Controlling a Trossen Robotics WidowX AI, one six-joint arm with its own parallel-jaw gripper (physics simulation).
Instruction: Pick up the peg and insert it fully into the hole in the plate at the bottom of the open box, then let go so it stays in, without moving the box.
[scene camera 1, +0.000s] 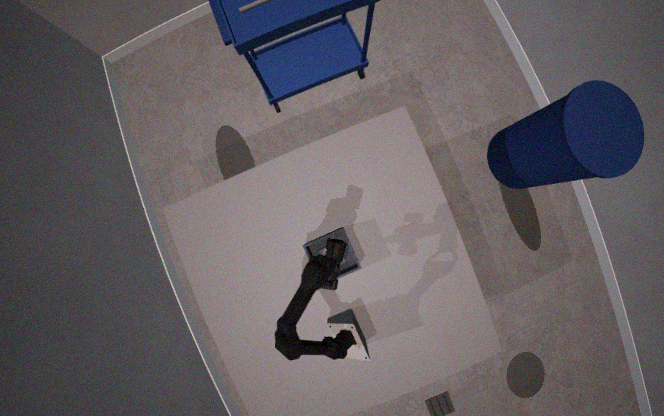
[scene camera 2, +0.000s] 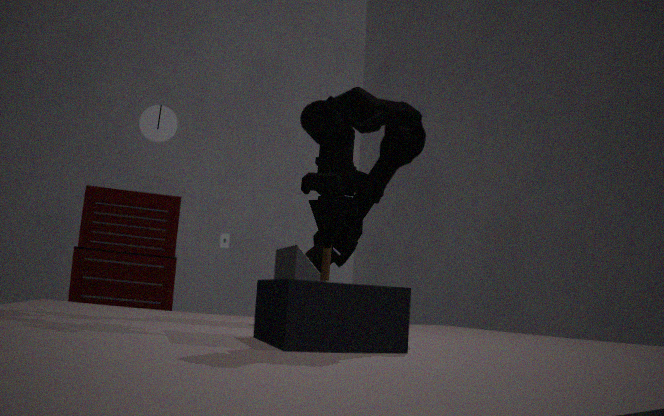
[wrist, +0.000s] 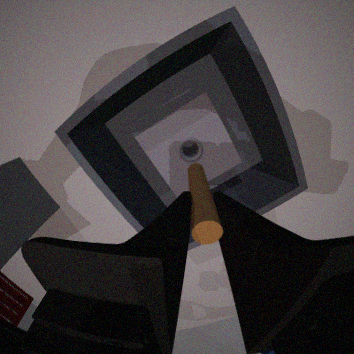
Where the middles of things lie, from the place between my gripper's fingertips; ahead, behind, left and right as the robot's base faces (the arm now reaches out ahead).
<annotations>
The dark box (scene camera 2: 292, 315) lies 11 cm below my hand. From my hand the other things lie so: orange-brown peg (wrist: 206, 228): 1 cm below.
</annotations>
